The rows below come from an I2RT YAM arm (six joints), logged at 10 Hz.
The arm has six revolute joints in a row. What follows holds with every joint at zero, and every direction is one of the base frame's.
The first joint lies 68 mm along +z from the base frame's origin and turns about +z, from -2.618 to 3.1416 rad.
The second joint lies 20 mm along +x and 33.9 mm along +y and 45.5 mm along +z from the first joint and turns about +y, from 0 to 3.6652 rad.
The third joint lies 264 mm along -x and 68.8 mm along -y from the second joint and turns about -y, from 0 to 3.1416 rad.
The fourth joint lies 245 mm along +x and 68.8 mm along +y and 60 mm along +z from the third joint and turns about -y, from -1.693 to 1.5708 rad.
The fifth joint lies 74 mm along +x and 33.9 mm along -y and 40.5 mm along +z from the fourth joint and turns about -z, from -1.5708 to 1.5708 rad.
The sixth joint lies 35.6 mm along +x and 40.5 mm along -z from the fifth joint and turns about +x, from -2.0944 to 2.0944 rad.
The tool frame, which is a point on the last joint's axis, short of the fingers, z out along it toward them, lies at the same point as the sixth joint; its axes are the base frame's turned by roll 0, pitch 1.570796 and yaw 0 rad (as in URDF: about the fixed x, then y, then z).
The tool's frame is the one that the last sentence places.
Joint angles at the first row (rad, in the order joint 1, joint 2, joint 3, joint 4, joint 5, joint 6):
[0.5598 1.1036 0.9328 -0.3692 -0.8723 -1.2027]
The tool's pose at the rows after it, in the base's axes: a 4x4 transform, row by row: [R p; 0 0 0 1], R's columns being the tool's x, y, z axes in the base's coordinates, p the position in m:
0.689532 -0.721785 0.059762 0.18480; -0.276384 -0.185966 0.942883 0.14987; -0.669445 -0.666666 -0.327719 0.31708; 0 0 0 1
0.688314 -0.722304 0.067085 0.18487; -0.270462 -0.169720 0.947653 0.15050; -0.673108 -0.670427 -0.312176 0.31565; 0 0 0 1
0.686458 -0.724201 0.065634 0.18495; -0.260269 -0.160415 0.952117 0.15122; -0.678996 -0.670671 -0.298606 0.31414; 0 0 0 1
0.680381 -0.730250 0.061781 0.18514; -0.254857 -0.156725 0.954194 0.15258; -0.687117 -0.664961 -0.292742 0.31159; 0 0 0 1
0.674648 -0.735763 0.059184 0.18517; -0.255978 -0.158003 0.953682 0.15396; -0.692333 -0.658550 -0.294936 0.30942; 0 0 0 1
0.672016 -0.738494 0.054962 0.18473; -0.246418 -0.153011 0.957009 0.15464; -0.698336 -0.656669 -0.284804 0.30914; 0 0 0 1
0.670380 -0.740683 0.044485 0.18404; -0.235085 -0.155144 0.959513 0.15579; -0.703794 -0.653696 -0.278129 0.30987; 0 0 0 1
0.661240 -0.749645 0.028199 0.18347; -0.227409 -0.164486 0.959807 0.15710; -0.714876 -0.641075 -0.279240 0.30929; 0 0 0 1
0.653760 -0.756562 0.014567 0.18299; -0.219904 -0.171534 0.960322 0.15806; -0.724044 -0.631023 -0.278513 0.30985; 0 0 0 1
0.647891 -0.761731 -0.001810 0.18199; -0.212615 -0.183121 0.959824 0.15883; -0.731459 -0.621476 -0.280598 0.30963; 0 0 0 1
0.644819 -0.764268 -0.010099 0.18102; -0.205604 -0.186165 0.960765 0.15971; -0.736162 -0.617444 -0.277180 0.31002; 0 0 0 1
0.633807 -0.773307 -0.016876 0.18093; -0.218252 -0.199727 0.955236 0.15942; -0.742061 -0.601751 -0.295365 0.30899; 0 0 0 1
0.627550 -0.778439 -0.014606 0.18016; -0.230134 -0.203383 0.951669 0.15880; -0.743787 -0.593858 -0.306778 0.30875; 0 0 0 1
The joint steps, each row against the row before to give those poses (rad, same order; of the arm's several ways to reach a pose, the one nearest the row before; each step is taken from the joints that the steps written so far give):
[0.0072 0.0001 -0.0016 0.0097 0.0039 -0.0028]
[0.0022 -0.0050 -0.0179 0.0418 0.0019 0.0250]
[0.0019 -0.0019 -0.0142 0.0327 -0.0054 0.0198]
[0.0041 0.0023 -0.0120 0.0232 -0.0023 0.0170]
[0.0051 0.0037 -0.0058 0.0075 0.0030 0.0077]
[0.0028 -0.0018 -0.0073 0.0199 -0.0054 0.0164]
[0.0049 0.0004 0.0003 0.0069 -0.0081 0.0097]
[0.0049 0.0042 0.0023 -0.0063 -0.0104 0.0076]
[0.0035 0.0030 0.0050 -0.0069 -0.0098 0.0074]
[0.0040 0.0020 0.0034 -0.0123 -0.0108 0.0003]
[0.0049 -0.0008 -0.0002 0.0026 -0.0046 0.0078]
[-0.0007 0.0054 0.0101 -0.0384 0.0005 -0.0125]
[0.0003 -0.0015 0.0039 -0.0217 0.0072 -0.0045]

